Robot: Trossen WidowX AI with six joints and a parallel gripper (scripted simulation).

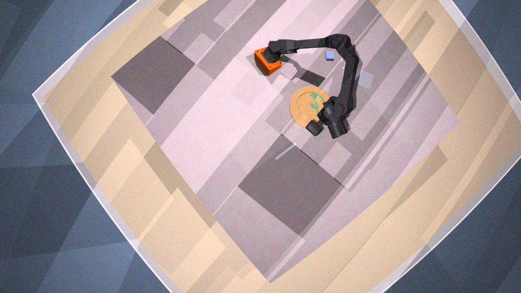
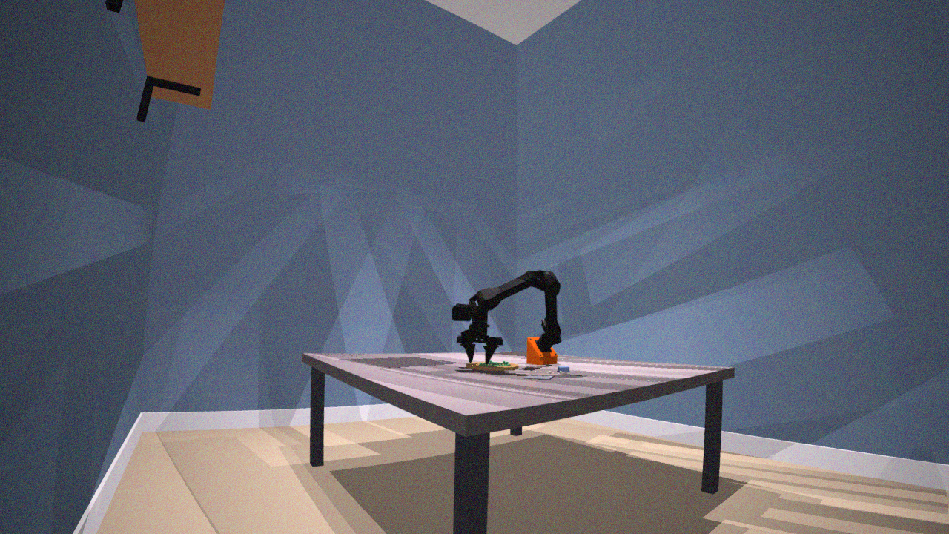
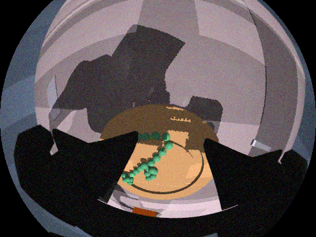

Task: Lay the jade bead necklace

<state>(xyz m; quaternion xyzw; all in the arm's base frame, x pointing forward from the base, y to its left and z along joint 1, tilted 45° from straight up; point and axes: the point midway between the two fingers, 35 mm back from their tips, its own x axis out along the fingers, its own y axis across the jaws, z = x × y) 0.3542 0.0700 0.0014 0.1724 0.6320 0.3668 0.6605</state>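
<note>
The round tan bead board is 70 mm behind my gripper tip and 10 mm below it. Round my gripper tip: white strip 40 mm ahead, 220 mm to the right, 20 mm below; then pale square sheet 40 mm behind, 300 mm to the left, 20 mm below; then blue cube 220 mm behind, 220 mm to the left, 10 mm below.
</note>
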